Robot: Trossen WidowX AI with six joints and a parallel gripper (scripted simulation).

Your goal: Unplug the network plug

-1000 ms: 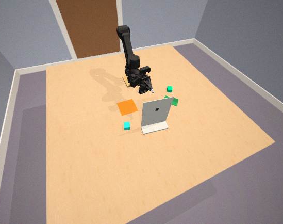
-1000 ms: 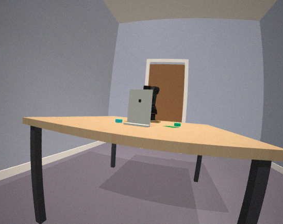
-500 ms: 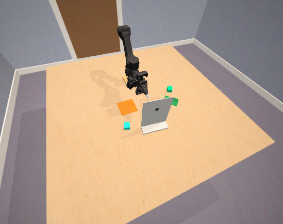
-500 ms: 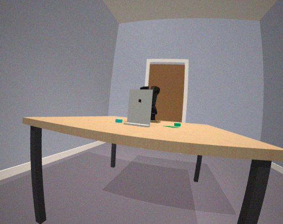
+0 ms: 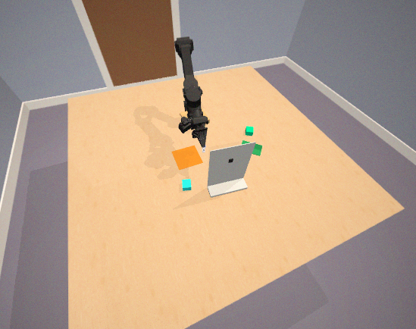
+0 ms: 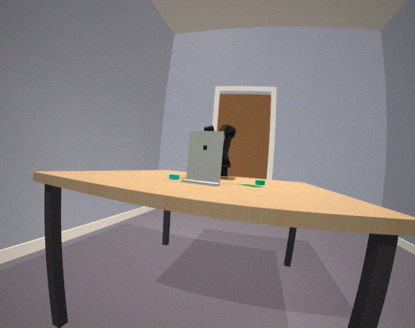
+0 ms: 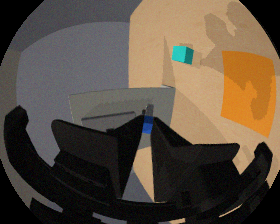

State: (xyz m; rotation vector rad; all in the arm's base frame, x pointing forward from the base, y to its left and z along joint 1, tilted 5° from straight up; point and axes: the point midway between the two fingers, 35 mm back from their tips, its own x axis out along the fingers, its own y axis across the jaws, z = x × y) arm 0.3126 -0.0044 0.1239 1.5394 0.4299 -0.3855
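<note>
My gripper tip is now 7 cm past the orange marked square, 6 cm to the left of it and 14 cm above it. Also, from my gripper tip: blue plug: 1 cm ahead; then cyan cube: 9 cm ahead, 9 cm to the right, 12 cm below; then grey upright panel: 11 cm ahead, 8 cm to the left, 3 cm below.
</note>
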